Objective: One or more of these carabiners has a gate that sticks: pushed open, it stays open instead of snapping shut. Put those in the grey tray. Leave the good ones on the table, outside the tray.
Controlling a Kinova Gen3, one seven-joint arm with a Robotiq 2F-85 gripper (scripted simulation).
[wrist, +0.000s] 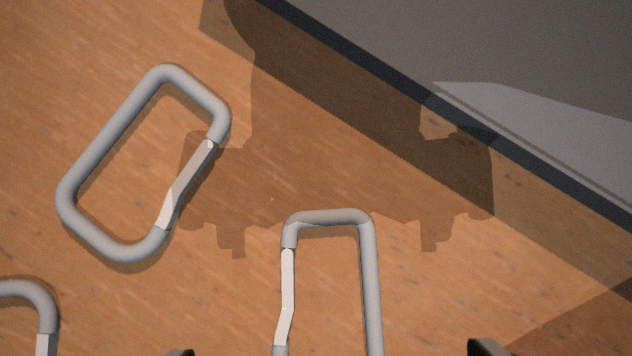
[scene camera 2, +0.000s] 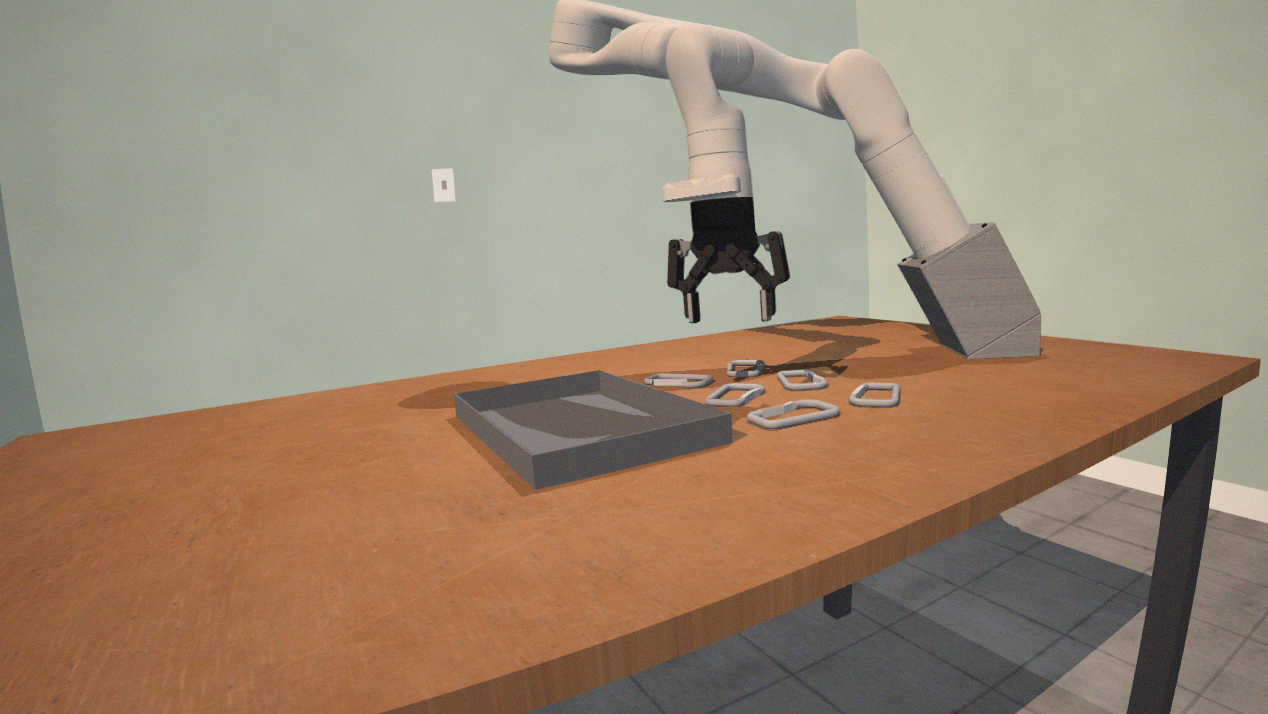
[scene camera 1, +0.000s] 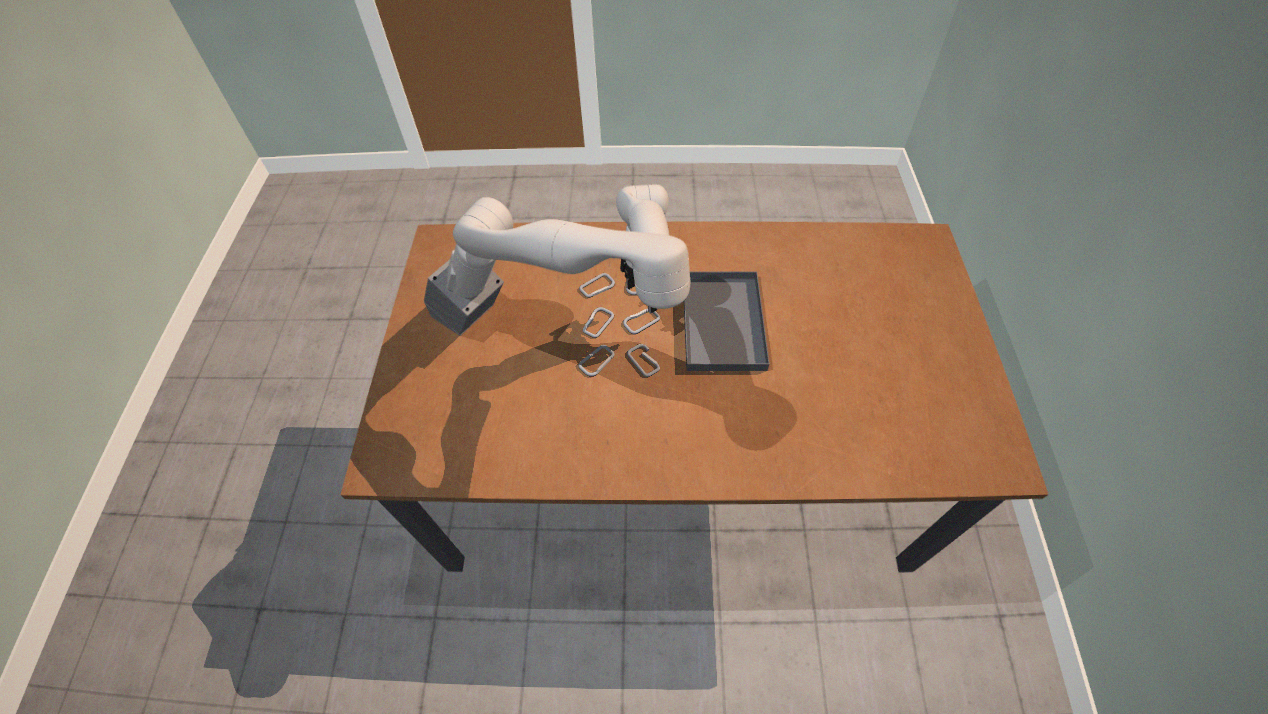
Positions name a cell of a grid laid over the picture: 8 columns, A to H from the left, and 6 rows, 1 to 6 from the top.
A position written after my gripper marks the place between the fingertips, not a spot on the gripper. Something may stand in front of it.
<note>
In view: my gripper (scene camera 2: E3) and a grey tray (scene camera 2: D4).
The grey tray also shows in the wrist view (wrist: G2) and in scene camera 1 (scene camera 1: E3).
</note>
